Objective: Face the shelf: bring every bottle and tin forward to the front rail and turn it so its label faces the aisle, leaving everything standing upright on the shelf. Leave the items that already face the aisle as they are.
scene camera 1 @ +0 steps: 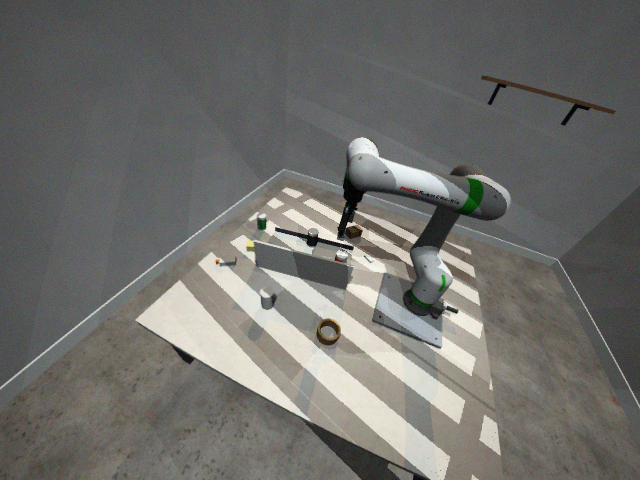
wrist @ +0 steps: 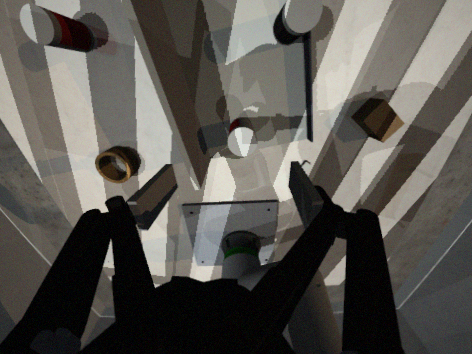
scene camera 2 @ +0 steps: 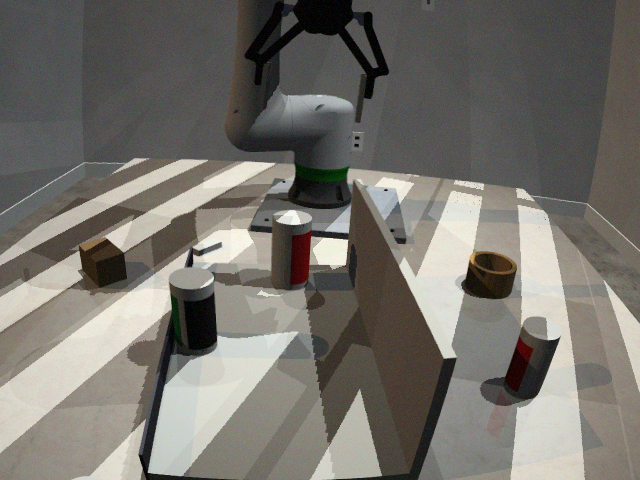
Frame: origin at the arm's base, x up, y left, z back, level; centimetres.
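Seen in the pictures: gripper, between the fingertips: [wrist: 230, 175] [scene camera 2: 309, 114]; arm's base, origin of its link: [scene camera 1: 417, 302] [wrist: 241, 244] [scene camera 2: 319, 197].
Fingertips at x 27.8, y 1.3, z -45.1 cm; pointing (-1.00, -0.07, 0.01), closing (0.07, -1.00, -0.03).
Observation:
Offsets run from my fingertips to a thing's top centre.
A white tin with a red label @[dy -1.8, dx -16.4, dz +1.4 cm] [scene camera 1: 341, 256] [scene camera 2: 292, 250] [wrist: 242, 141] stands upright inside the shelf near the robot-side end, back from the front rail [scene camera 1: 330, 242] [scene camera 2: 159, 387] [wrist: 308, 95]. Its red side is turned obliquely toward the back panel [scene camera 1: 302, 264] [scene camera 2: 392, 310] [wrist: 175, 75]. A black tin with a pale lid @[dy -11.4, dx -17.4, dz -19.0 cm] [scene camera 1: 312, 238] [scene camera 2: 193, 315] [wrist: 300, 17] stands upright at the rail; a green strip shows on its aisle side in scene camera 2. My gripper [scene camera 1: 341, 234] [scene camera 2: 311, 100] [wrist: 230, 175] is open and empty, above the shelf's robot-side end.
A red-marked can @[dy +33.3, dx -19.7, dz -19.8 cm] [scene camera 1: 266, 299] [scene camera 2: 532, 359] [wrist: 65, 30] and a brown ring @[dy +33.6, dx -24.6, dz +10.2 cm] [scene camera 1: 328, 341] [scene camera 2: 488, 284] [wrist: 131, 159] stand behind the panel. A brown block @[dy -36.3, dx -24.6, dz -0.3 cm] [scene camera 1: 354, 231] [scene camera 2: 102, 262] [wrist: 378, 119] lies aisle-side. A green can @[dy -10.5, dx -20.0, dz -53.0 cm] [scene camera 1: 262, 222] and yellow block @[dy +7.6, dx -25.8, dz -47.5 cm] [scene camera 1: 250, 245] are beyond the far end.

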